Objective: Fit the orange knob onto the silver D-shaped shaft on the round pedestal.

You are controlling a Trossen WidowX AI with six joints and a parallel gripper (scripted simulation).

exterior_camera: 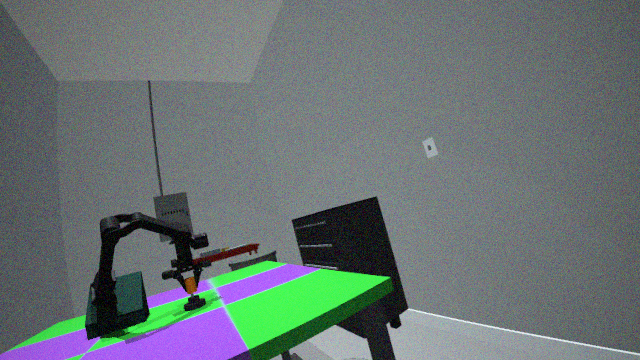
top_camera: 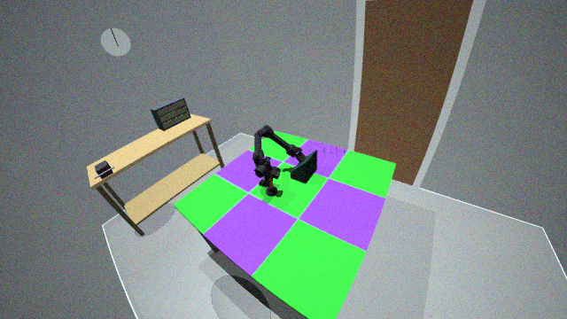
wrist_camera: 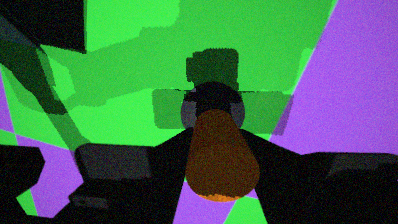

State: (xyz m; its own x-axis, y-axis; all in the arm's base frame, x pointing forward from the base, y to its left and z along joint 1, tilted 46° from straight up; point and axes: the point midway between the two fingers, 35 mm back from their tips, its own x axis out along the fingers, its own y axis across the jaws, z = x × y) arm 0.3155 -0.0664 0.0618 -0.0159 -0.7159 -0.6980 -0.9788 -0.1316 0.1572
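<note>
My gripper tip is 30 mm below the orange knob. The rest, counted from my gripper tip: pedestal: 40 mm below.
</note>
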